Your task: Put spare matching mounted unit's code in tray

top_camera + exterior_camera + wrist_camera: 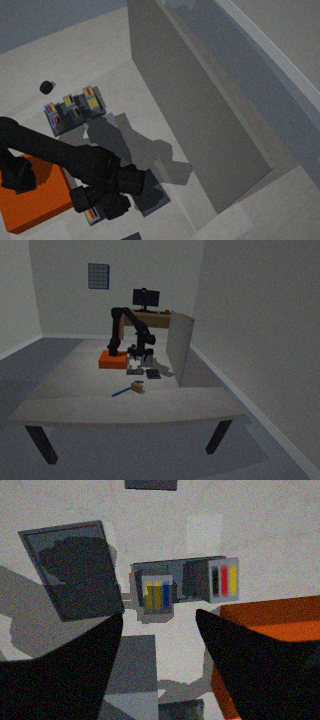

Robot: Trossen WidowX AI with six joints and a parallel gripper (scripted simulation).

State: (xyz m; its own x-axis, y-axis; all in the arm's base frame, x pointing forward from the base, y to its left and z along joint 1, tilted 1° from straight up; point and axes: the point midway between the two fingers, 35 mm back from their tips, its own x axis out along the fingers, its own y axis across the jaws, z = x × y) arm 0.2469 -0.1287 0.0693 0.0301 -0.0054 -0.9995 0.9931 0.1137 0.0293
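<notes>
My gripper tip is 9 cm above the rack, 4 cm past it and 1 cm to the left of it. The rest, counted from my gripper tip: dark grey tray: 11 cm ahead, 9 cm below; then tan block: 22 cm to the right, 7 cm below, 1 cm ahead; then tall grey box: 19 cm to the left, 5 cm below, 3 cm ahead.
</notes>
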